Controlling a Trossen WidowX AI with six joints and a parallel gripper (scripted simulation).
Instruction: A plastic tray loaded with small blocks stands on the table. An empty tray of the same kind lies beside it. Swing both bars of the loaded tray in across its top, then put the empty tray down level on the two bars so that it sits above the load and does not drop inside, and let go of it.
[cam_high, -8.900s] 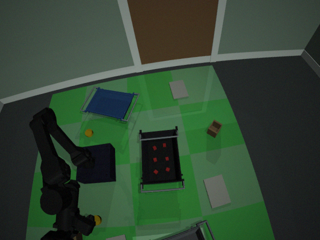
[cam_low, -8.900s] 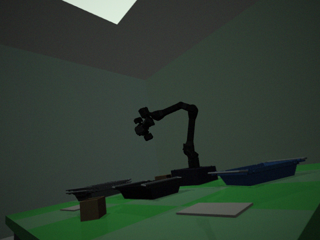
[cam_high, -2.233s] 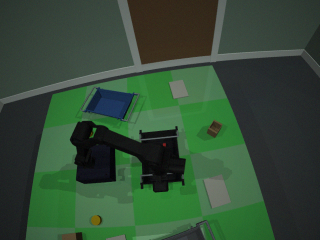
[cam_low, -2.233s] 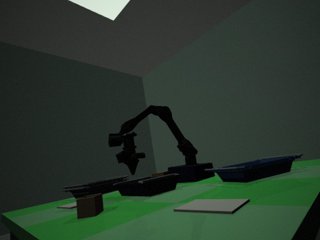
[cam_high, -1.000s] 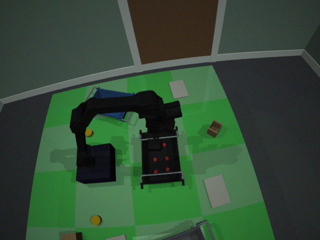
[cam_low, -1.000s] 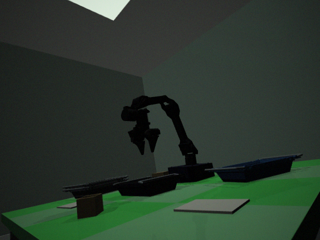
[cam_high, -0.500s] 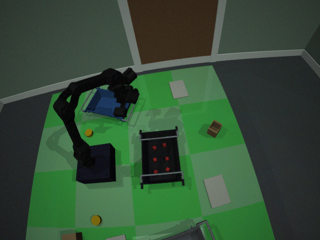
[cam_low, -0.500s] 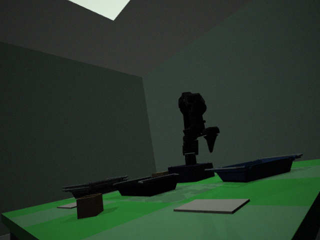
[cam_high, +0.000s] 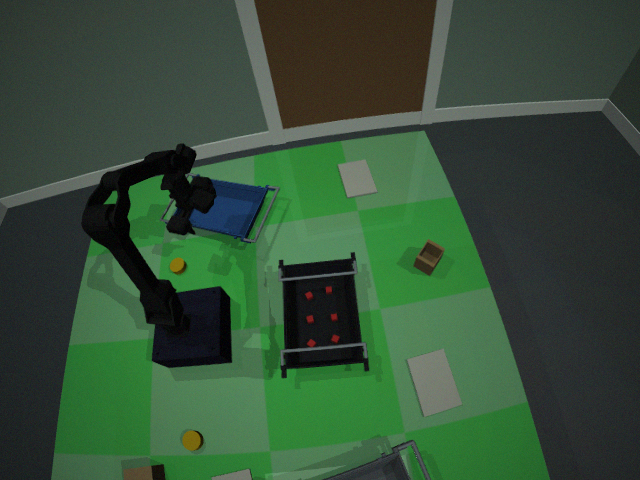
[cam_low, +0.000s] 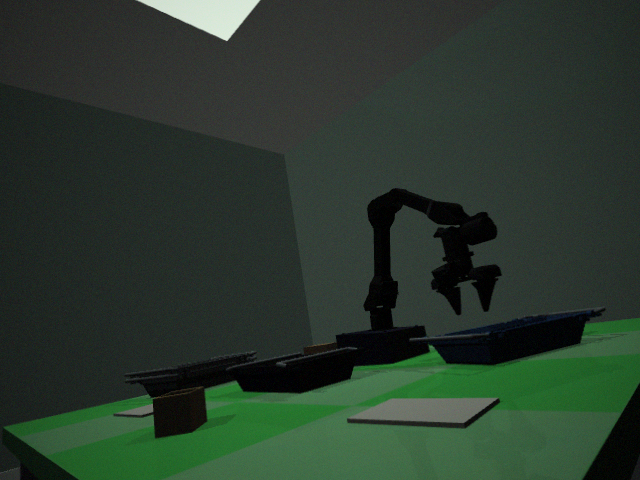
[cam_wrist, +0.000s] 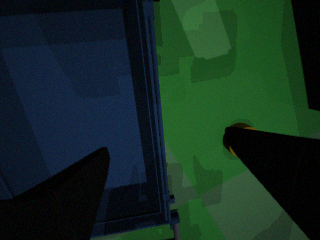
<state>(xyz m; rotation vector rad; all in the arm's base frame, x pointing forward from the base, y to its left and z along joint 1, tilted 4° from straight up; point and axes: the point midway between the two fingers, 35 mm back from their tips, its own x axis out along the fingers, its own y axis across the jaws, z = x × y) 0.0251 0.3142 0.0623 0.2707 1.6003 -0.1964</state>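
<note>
Right now the blue tray is 90 mm to the left of my gripper tip, 50 mm below it and 30 mm ahead of it. Round my gripper tip: brown box: 650 mm ahead, 140 mm to the right, 80 mm below.
</note>
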